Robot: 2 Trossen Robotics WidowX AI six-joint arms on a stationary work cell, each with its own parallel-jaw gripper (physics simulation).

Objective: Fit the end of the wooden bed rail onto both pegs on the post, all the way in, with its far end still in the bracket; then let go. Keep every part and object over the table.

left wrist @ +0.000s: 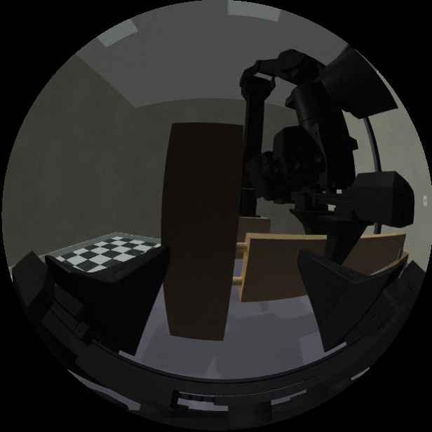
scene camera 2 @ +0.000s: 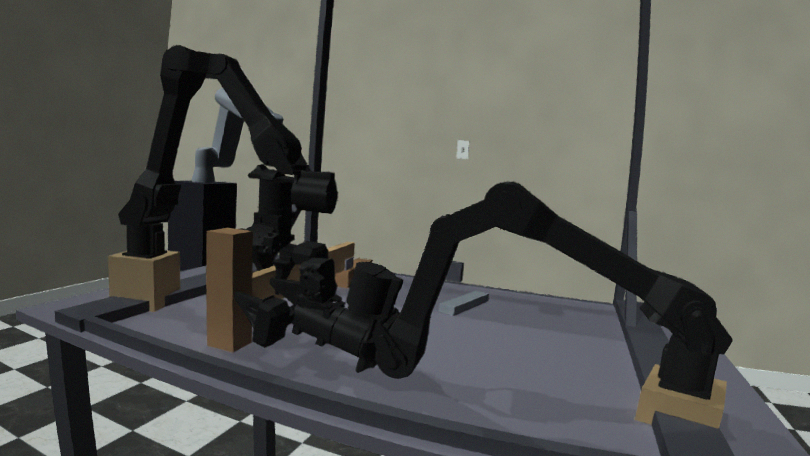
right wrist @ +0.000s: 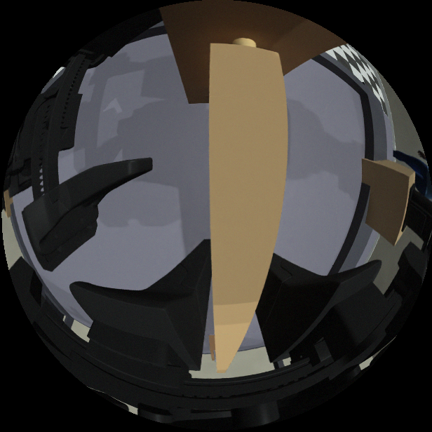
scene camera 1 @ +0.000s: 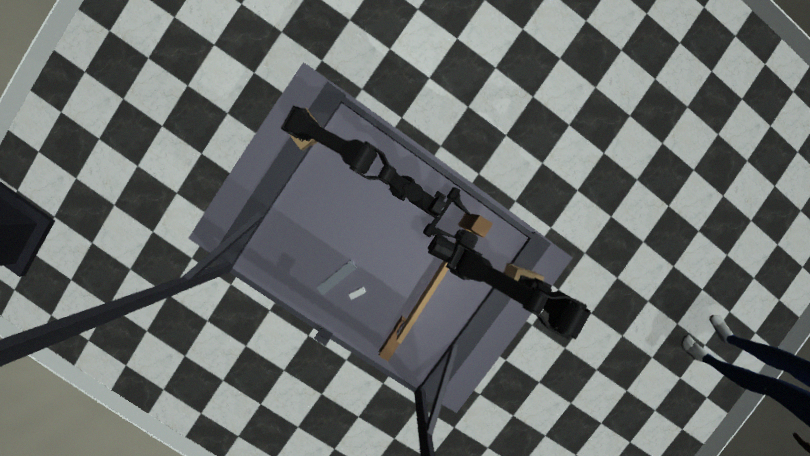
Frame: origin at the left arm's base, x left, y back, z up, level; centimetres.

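Seen in the pictures: left gripper, between the fingertips: [scene camera 2: 253, 287] [scene camera 1: 463, 226]; right gripper, between the fingertips: [scene camera 2: 272, 293]; left arm's base, origin of its link: [scene camera 2: 686, 384] [scene camera 1: 303, 128]; right arm's base, origin of its link: [scene camera 2: 145, 254].
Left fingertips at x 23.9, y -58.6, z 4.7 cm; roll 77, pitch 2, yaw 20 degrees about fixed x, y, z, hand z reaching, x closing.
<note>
Offsets run from my left fingertips to a thing's middle. "pt": to the spot under its first point. Level surfaces: height alone.
The upright wooden post {pt dx +2.4, dy -0.5, dz +8.8 cm} [scene camera 1: 477, 225] [scene camera 2: 223, 288] [left wrist: 202, 225] [right wrist: 190, 55] stands near the table's front edge. The rail {dx -20.5, dy -11.0, dz -2.0 cm} [scene camera 1: 425, 300] [scene camera 2: 263, 280] [left wrist: 280, 265] [right wrist: 245, 150] runs from it to the brown bracket [scene camera 1: 389, 346] [scene camera 2: 344, 277], where its far end sits. In the left wrist view the upper peg [left wrist: 242, 247] and lower peg [left wrist: 237, 281] span a short gap between post and rail end; their depth in the rail is hidden. My left gripper [scene camera 2: 257, 294] [left wrist: 236, 255] is open, facing the post. My right gripper [right wrist: 225, 244] points down, shut on the rail.
A grey-blue bar {dx -46.9, dy +10.6, dz -8.3 cm} [scene camera 1: 337, 276] [scene camera 2: 464, 303] and a small white block {dx -44.6, dy +1.5, dz -8.6 cm} [scene camera 1: 357, 292] lie on the table {dz -9.1 cm} [scene camera 1: 317, 198]. My two wrists are close together beside the post. A dark raised strip runs along the table's edge near the post.
</note>
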